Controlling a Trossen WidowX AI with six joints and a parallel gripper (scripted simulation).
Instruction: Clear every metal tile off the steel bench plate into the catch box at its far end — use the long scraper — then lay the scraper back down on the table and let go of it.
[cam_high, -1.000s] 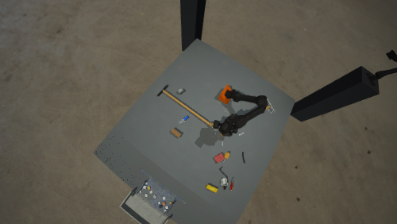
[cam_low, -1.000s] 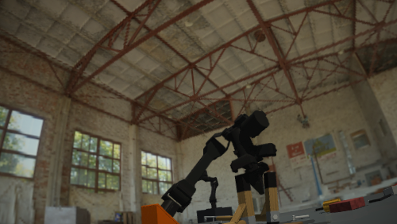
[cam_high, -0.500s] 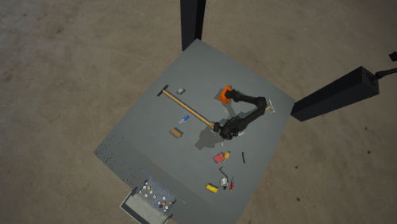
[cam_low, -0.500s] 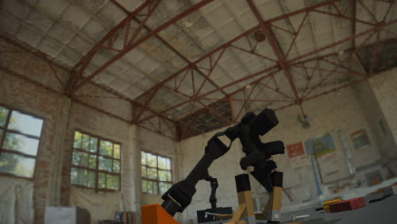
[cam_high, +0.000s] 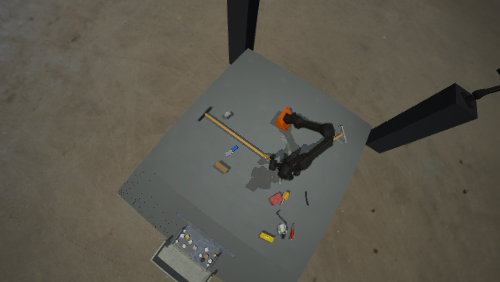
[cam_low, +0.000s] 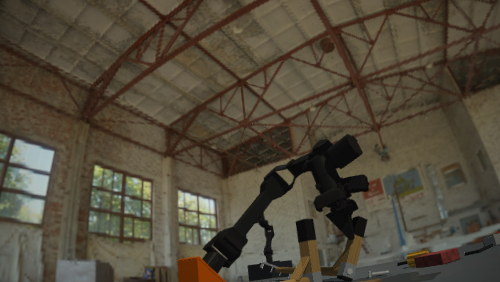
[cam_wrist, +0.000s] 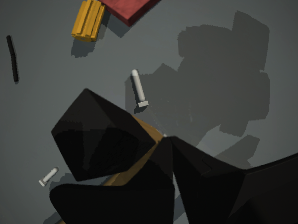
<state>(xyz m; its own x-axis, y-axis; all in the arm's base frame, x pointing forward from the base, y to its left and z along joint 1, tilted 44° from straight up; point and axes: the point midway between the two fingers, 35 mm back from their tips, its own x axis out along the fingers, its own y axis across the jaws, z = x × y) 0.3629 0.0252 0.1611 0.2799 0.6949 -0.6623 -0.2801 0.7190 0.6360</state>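
Right now my gripper tip is 37 cm to the left of the long scraper, 8 cm past it and 3 cm above it. The rest, counted from my gripper tip: red block: 15 cm ahead, 8 cm below, 7 cm to the left; long wooden-handled tool: 25 cm behind, 16 cm to the left, 2 cm below; blue block: 35 cm to the right, 8 cm below, 2 cm ahead.
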